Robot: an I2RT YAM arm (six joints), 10 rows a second.
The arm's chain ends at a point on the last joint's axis. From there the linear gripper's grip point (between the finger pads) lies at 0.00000 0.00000 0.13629 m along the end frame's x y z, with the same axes.
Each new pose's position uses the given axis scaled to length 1; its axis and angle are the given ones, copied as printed.
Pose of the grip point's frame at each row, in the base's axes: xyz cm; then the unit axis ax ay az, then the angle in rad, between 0 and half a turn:
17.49, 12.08, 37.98, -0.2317, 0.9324, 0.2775, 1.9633
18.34, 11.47, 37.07, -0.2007, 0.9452, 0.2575, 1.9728
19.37, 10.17, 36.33, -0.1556, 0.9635, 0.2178, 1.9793
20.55, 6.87, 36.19, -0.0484, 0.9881, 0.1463, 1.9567
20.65, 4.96, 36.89, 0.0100, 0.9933, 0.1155, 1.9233
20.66, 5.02, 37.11, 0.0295, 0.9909, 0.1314, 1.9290
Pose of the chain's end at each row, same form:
6.96, 4.29, 41.74, -0.2317, 0.9324, 0.2775, 1.9633
7.46, 4.34, 41.15, -0.2007, 0.9452, 0.2575, 1.9728
7.96, 4.23, 40.84, -0.1556, 0.9635, 0.2178, 1.9793
8.21, 3.55, 40.92, -0.0484, 0.9881, 0.1463, 1.9567
7.92, 2.98, 41.35, 0.0100, 0.9933, 0.1155, 1.9233
7.94, 3.00, 41.57, 0.0295, 0.9909, 0.1314, 1.9290

